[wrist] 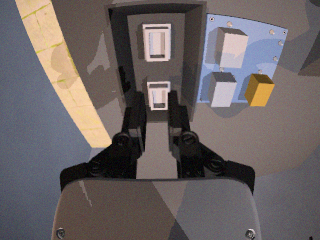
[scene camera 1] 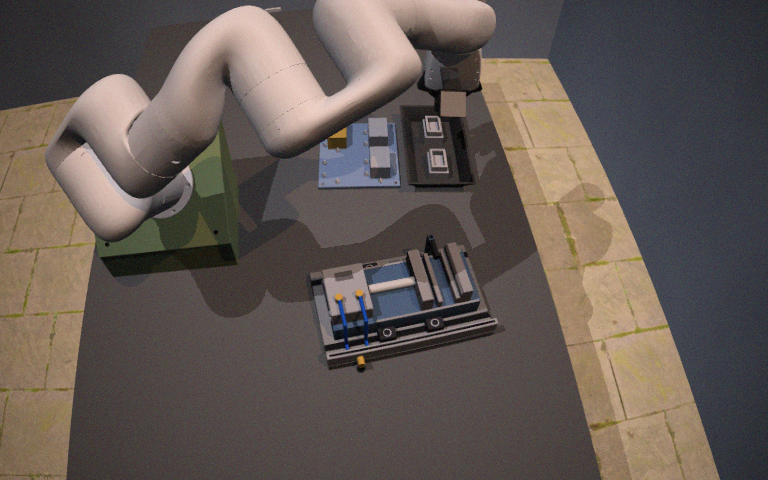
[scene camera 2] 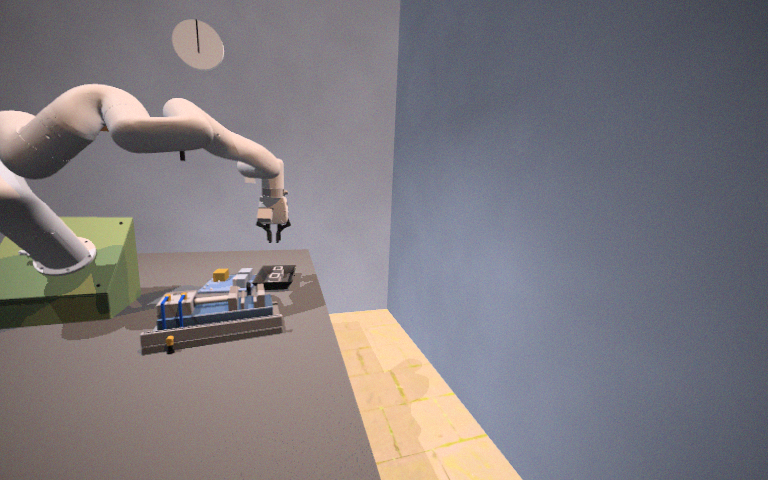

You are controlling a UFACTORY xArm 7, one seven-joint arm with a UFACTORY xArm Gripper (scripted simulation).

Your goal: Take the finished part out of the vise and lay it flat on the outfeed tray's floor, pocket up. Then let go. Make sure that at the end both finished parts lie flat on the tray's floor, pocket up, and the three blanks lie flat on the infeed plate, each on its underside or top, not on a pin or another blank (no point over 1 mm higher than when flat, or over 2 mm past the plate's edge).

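Note:
Scene camera 1 gives me my gripper (scene camera 1: 445, 112). On the wrist view I can see the gripper (wrist: 156, 104) again, plus a yellow block (wrist: 260, 86). And scene camera 2 has my gripper (scene camera 2: 274, 242) as well.

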